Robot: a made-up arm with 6 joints. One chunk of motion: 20 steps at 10 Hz.
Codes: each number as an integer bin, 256 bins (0 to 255) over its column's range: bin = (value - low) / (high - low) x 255, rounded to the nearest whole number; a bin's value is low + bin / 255 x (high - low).
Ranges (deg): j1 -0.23..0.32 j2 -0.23..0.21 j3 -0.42..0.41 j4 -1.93..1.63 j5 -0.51..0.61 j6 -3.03..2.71
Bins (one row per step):
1: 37 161 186 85 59 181
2: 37 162 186 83 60 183
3: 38 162 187 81 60 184
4: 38 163 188 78 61 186
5: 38 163 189 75 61 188
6: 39 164 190 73 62 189
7: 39 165 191 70 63 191
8: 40 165 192 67 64 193
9: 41 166 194 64 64 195
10: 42 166 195 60 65 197
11: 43 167 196 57 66 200
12: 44 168 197 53 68 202
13: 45 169 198 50 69 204
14: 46 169 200 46 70 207
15: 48 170 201 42 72 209
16: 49 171 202 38 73 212
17: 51 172 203 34 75 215
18: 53 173 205 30 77 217
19: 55 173 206 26 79 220
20: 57 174 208 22 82 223
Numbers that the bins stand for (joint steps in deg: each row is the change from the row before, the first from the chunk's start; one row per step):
1: -0.150 0.048 0.185 -0.743 -0.251 1.044
2: -0.150 0.050 0.185 -0.771 -0.246 1.089
3: -0.148 0.050 0.189 -0.799 -0.246 1.112
4: -0.148 0.051 0.192 -0.841 -0.242 1.157
5: -0.148 0.051 0.195 -0.883 -0.242 1.202
6: -0.146 0.053 0.198 -0.911 -0.238 1.224
7: -0.146 0.055 0.202 -0.953 -0.233 1.269
8: -0.144 0.055 0.205 -0.995 -0.229 1.314
9: -0.142 0.056 0.211 -1.037 -0.229 1.359
10: -0.139 0.056 0.215 -1.092 -0.225 1.404
11: -0.137 0.058 0.218 -1.134 -0.220 1.472
12: -0.135 0.060 0.221 -1.190 -0.211 1.517
13: -0.133 0.062 0.224 -1.232 -0.207 1.562
14: -0.131 0.062 0.231 -1.288 -0.203 1.630
15: -0.126 0.063 0.234 -1.344 -0.194 1.675
16: -0.124 0.065 0.237 -1.399 -0.189 1.742
17: -0.120 0.067 0.241 -1.455 -0.181 1.810
18: -0.116 0.069 0.247 -1.511 -0.172 1.855
19: -0.111 0.069 0.251 -1.567 -0.163 1.922
20: -0.107 0.070 0.257 -1.623 -0.150 1.990

